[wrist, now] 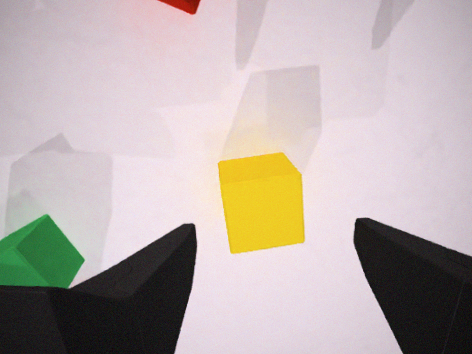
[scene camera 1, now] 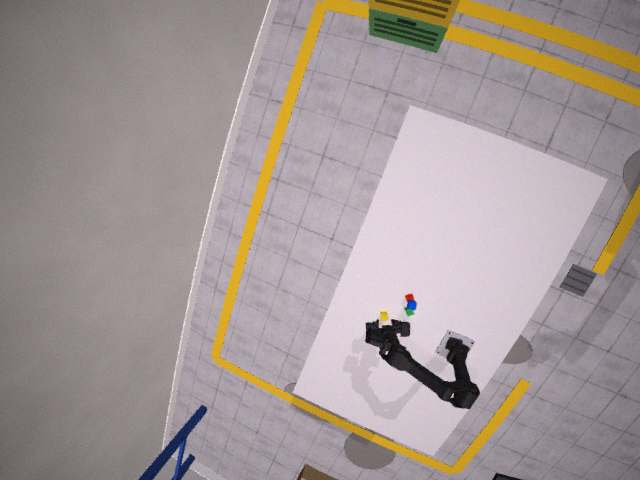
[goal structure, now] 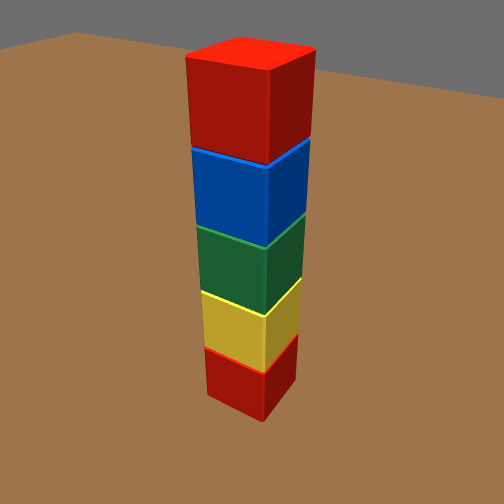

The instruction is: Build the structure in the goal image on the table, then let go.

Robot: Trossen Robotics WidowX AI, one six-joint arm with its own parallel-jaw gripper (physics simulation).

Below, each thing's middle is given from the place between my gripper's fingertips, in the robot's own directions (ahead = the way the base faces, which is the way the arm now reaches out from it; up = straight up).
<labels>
My hand is 30 mm above the yellow cube (wrist: 262,196).
</labels>
